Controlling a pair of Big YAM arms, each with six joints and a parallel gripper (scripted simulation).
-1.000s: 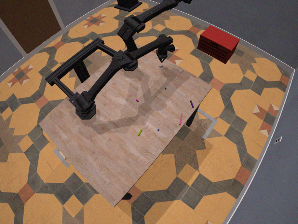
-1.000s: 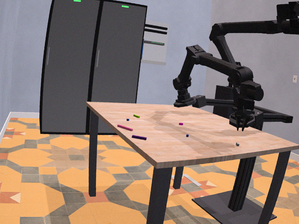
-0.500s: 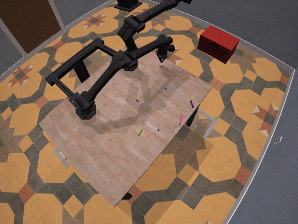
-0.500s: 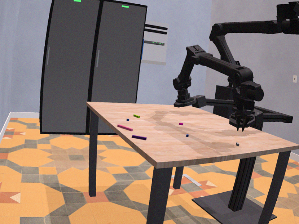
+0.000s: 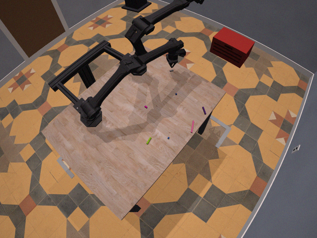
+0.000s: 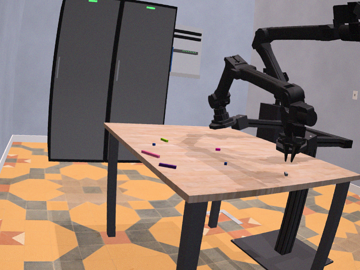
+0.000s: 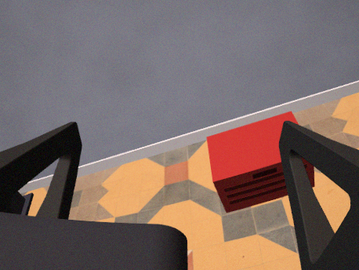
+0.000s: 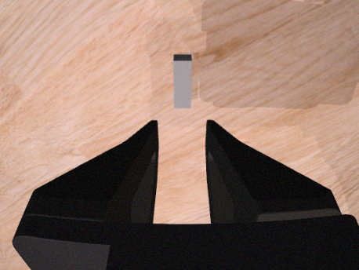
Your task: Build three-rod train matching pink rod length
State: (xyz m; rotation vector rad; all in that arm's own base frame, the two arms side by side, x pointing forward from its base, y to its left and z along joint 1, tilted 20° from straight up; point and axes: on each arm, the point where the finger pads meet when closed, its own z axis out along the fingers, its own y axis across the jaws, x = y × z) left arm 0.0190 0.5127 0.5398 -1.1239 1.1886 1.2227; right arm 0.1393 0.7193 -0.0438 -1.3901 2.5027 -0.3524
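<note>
The grey rod is 60 mm below my right hand. Round my right hand: lime rod (600 mm to the right, 200 mm ahead, 60 mm below).
</note>
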